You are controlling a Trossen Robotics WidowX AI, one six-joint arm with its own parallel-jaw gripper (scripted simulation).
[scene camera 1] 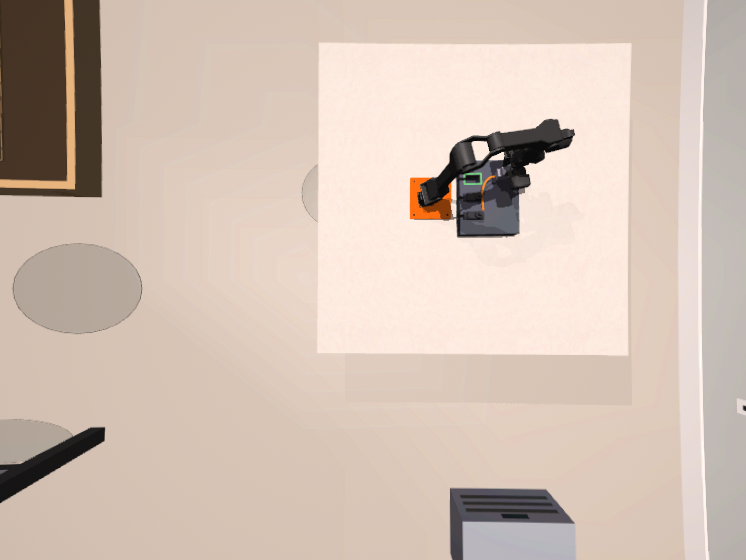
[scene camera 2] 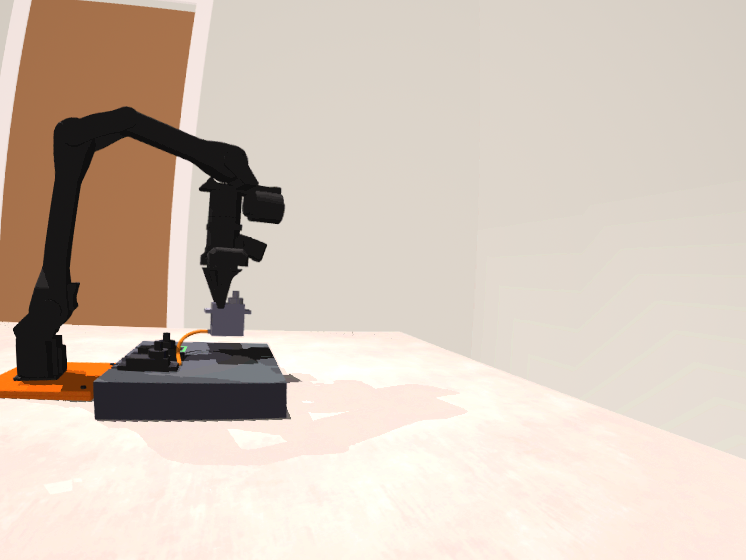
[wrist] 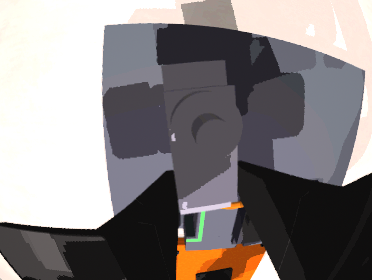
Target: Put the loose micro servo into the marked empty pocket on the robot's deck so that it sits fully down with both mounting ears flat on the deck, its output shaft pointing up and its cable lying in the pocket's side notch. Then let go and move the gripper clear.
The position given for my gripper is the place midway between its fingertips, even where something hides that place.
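Observation:
I see my gripper [scene camera 2: 219, 307], and it is also at [scene camera 1: 504, 171] and [wrist: 204, 174]. There is a grey micro servo [scene camera 2: 228, 322] and [wrist: 204, 125]. I see a dark deck too, and the dark deck [scene camera 2: 215, 380] is at [scene camera 1: 501, 217] and [wrist: 299, 106] as well.

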